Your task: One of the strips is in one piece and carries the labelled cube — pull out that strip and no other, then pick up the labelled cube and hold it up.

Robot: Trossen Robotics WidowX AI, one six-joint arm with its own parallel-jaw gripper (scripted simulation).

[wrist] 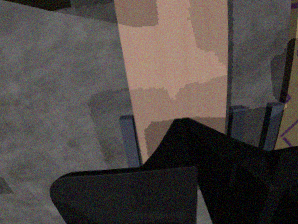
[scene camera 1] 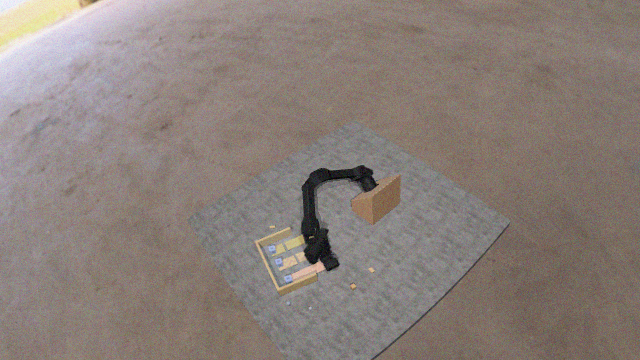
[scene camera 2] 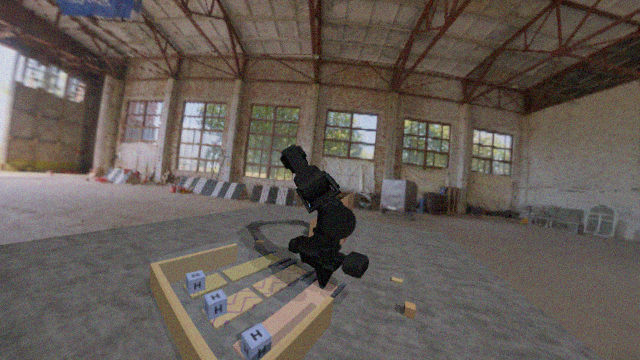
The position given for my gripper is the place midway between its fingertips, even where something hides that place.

Note:
I see my gripper (scene camera 2: pixel 322 287).
My gripper shows as well in the wrist view (wrist: pixel 181 125).

